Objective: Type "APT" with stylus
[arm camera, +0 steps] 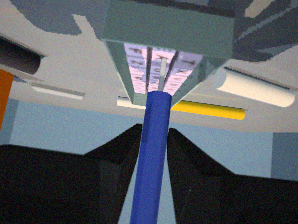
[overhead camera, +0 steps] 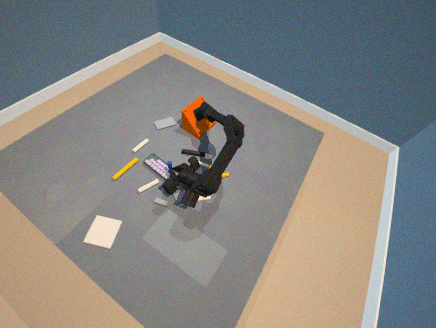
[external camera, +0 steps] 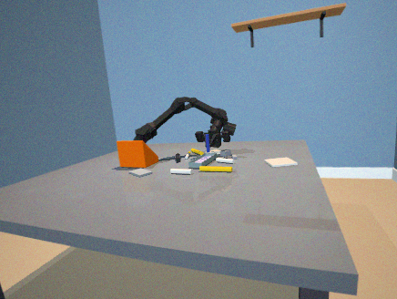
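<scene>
The blue stylus is 1 cm below my gripper tip. The rest, counted from my gripper tip: stylus tip: 5 cm below; then keyboard: 6 cm to the right, 5 cm below; then dark bar: 17 cm behind, 3 cm to the right, 6 cm below.
</scene>
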